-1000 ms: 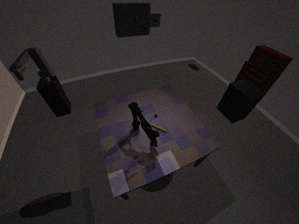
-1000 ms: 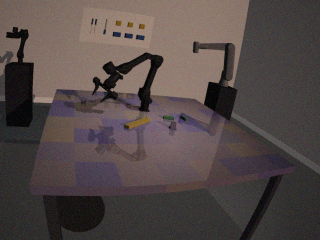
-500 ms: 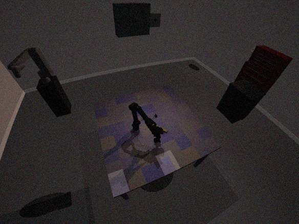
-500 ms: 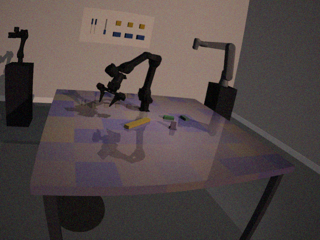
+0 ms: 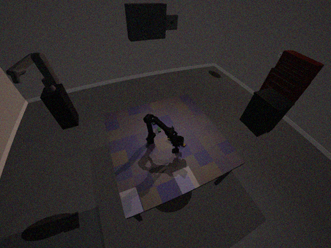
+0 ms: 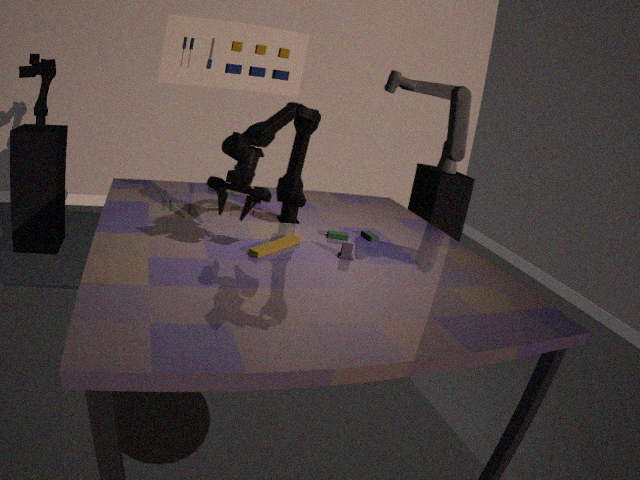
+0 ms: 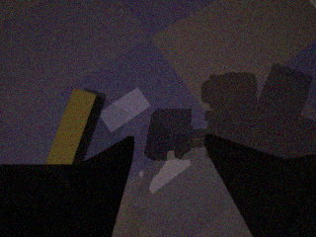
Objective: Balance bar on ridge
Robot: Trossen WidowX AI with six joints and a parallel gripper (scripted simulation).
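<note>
Right now the bar is 130 mm to the left of my gripper tip, 60 mm below it and 50 mm ahead of it.
</note>
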